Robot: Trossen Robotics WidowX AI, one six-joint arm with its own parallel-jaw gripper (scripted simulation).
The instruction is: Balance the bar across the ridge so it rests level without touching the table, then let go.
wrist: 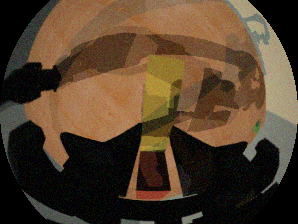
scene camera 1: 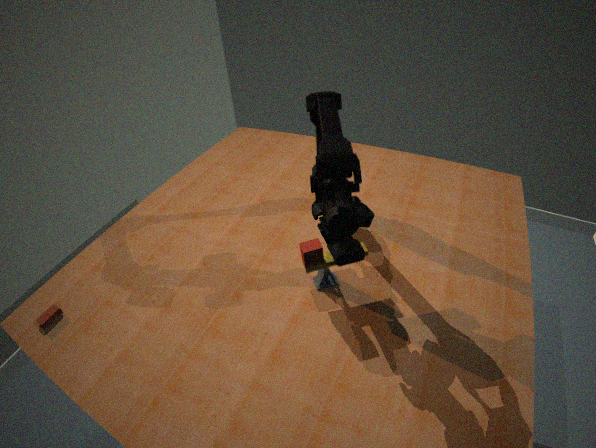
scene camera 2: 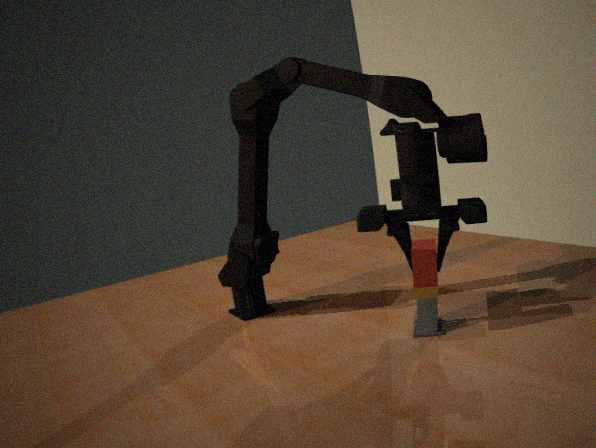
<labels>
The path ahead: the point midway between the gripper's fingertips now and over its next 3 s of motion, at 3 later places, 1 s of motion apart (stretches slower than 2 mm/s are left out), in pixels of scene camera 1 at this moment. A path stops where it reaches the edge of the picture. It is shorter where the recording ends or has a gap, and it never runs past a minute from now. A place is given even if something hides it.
My gripper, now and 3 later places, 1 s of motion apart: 336,257; 335,257; 336,259; 336,227
</labels>
